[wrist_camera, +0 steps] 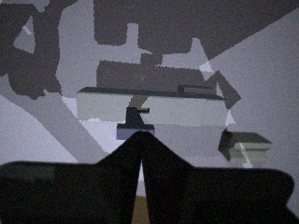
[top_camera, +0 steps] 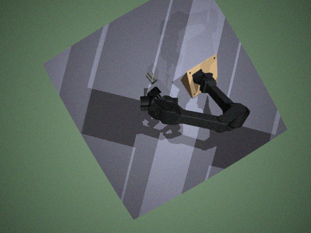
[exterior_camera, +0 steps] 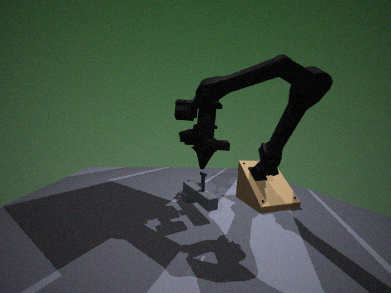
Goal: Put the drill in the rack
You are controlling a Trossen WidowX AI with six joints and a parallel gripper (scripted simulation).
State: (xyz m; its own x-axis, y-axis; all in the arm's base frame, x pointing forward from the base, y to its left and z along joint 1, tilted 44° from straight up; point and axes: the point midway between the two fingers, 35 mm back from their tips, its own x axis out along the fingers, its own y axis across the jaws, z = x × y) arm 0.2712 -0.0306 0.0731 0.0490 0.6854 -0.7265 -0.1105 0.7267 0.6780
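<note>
Now: the dark key 10 mm to the left of my gripper tip and 40 mm below it. The rest, counted from my gripper tip: grey-olive block: 60 mm behind, 200 mm to the right, 130 mm below; then drill: 50 mm to the right, 90 mm below; then dark block: 30 mm to the right, 100 mm below.
</note>
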